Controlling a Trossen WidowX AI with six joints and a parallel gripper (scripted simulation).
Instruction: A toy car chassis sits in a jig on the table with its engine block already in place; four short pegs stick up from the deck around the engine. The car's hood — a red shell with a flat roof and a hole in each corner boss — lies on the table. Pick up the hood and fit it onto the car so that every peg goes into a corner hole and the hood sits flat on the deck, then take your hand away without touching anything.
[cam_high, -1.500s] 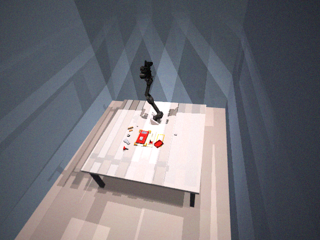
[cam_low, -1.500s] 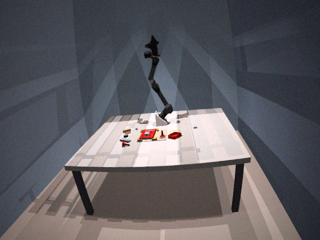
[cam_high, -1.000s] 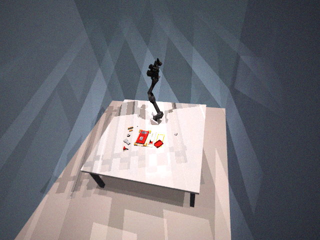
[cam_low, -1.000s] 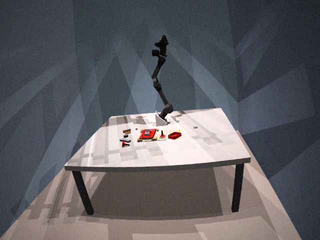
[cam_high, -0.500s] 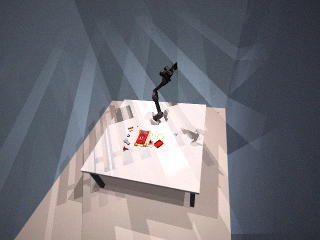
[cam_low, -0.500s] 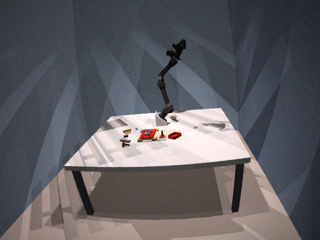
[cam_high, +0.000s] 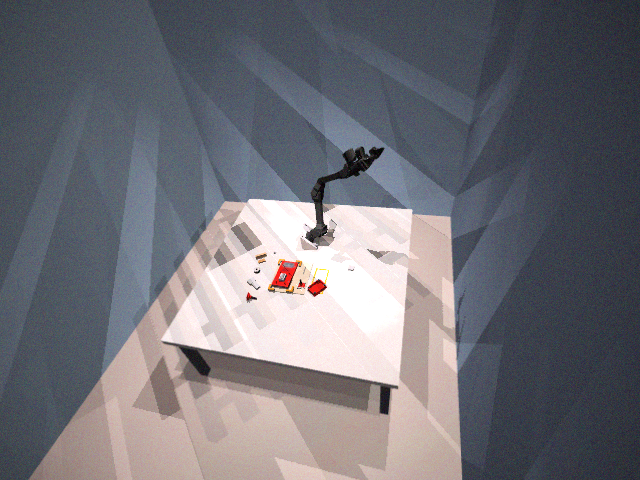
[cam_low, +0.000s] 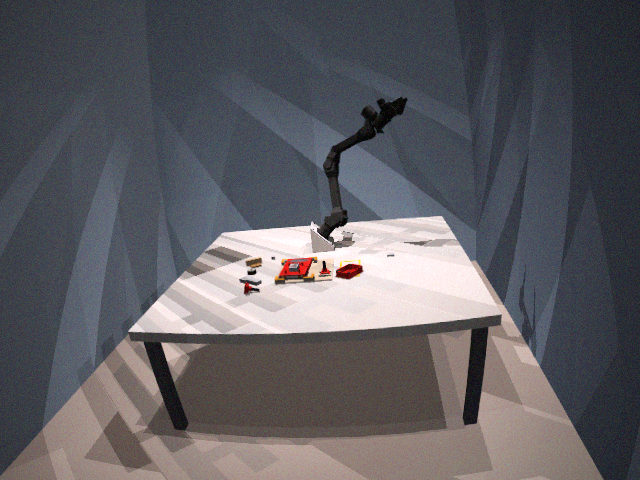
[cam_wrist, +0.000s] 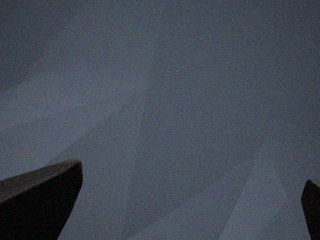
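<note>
My gripper tip is now 690 mm above the red hood, 380 mm short of it and 350 mm to the left of it. From my gripper tip the other things lie so: tan piece (780 mm to the right, 680 mm below, 140 mm ahead); then jig (680 mm below, 550 mm to the right, 300 mm ahead).
</note>
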